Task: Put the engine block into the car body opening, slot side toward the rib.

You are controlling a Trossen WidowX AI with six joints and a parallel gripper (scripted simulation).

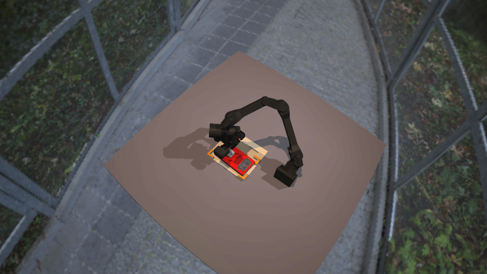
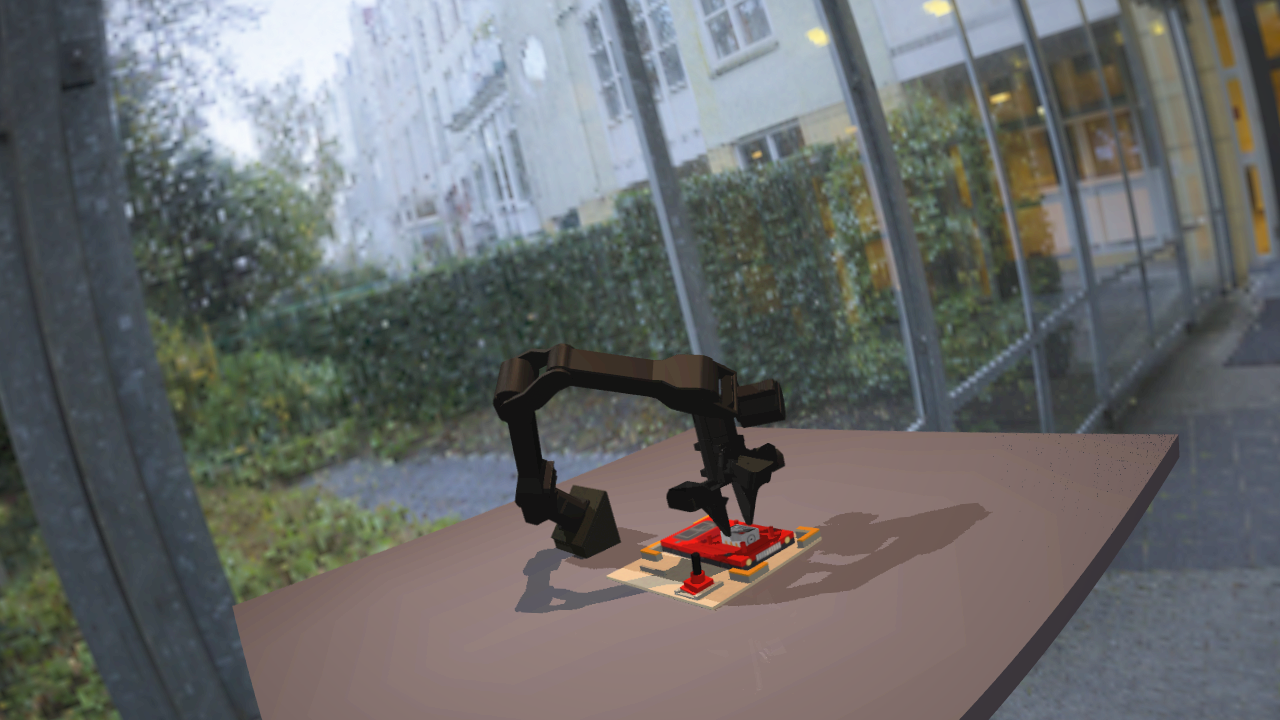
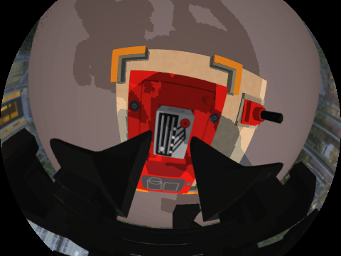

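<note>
The grey engine block is 20 mm below my gripper tip.
</note>
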